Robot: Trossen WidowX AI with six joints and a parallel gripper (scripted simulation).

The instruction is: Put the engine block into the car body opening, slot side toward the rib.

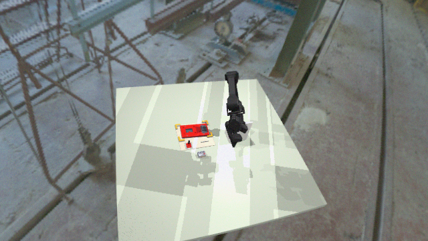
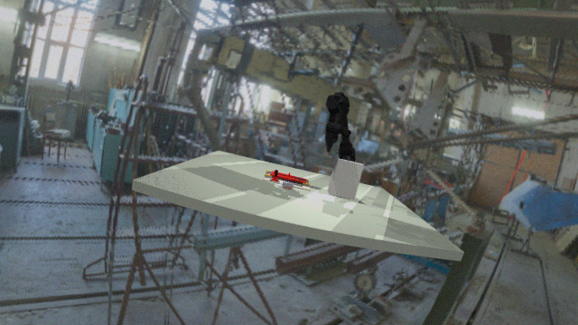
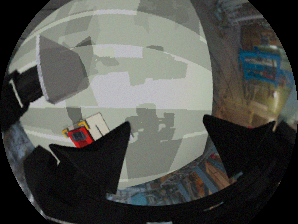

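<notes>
The engine block is 150 mm ahead of my gripper tip, 90 mm to the right of it and 220 mm below it.
</notes>
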